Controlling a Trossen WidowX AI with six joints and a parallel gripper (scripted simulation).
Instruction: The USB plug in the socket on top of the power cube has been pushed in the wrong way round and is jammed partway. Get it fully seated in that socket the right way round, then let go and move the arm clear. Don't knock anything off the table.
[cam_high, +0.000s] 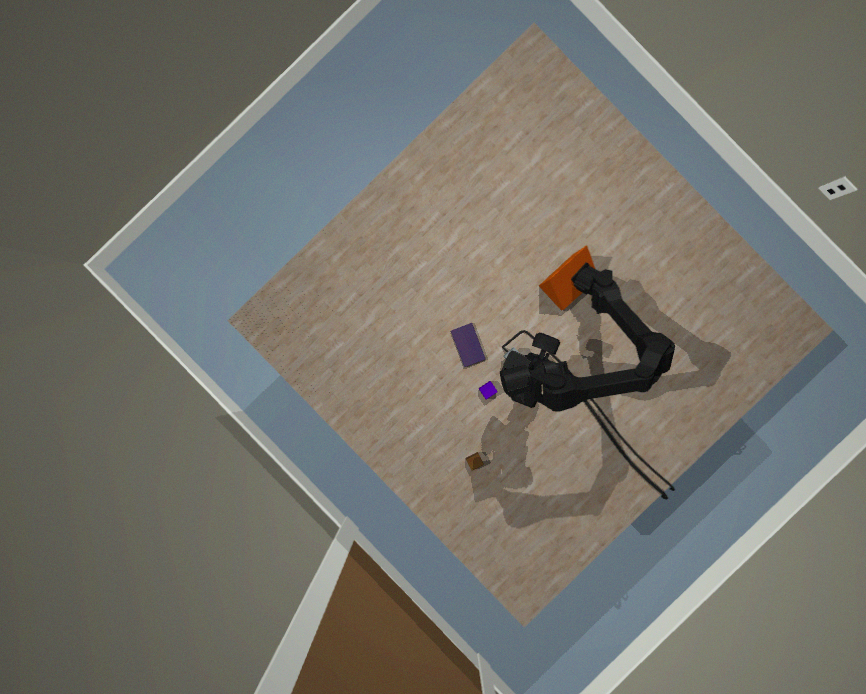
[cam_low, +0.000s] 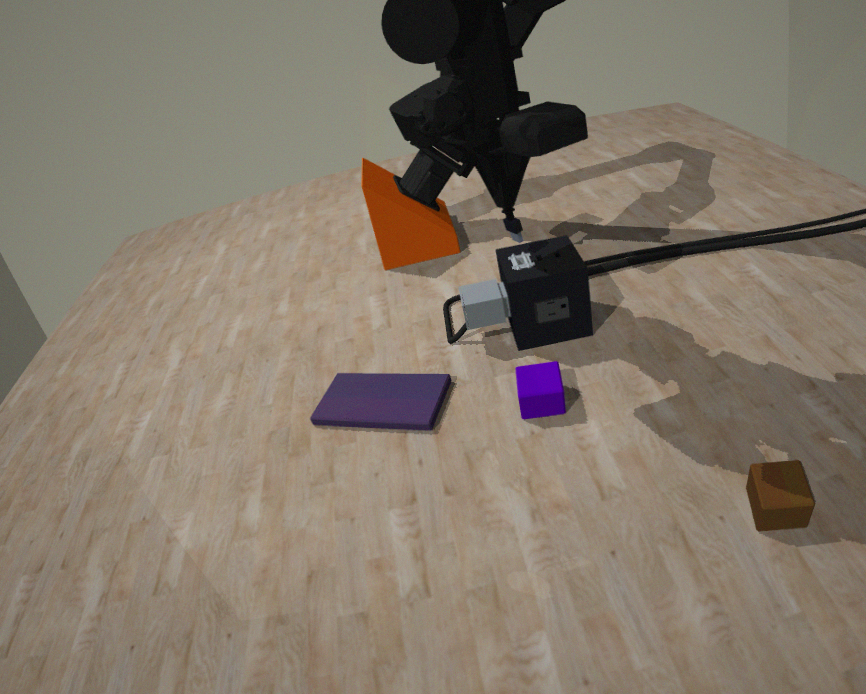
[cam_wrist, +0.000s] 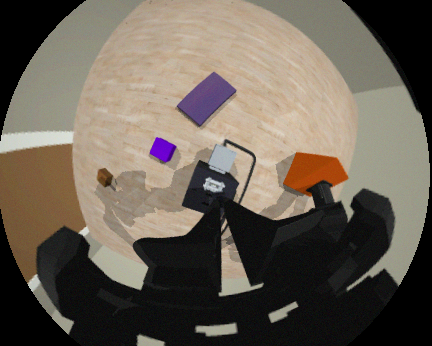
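Now: the silver USB plug 20 mm below my gripper tip. Also, from my gripper tip: purple cube 120 mm ahead, 20 mm to the right, 120 mm below; then white-rimmed USB socket 10 mm to the left, 60 mm below; then flat purple slab 50 mm ahead, 160 mm to the right, 130 mm below.
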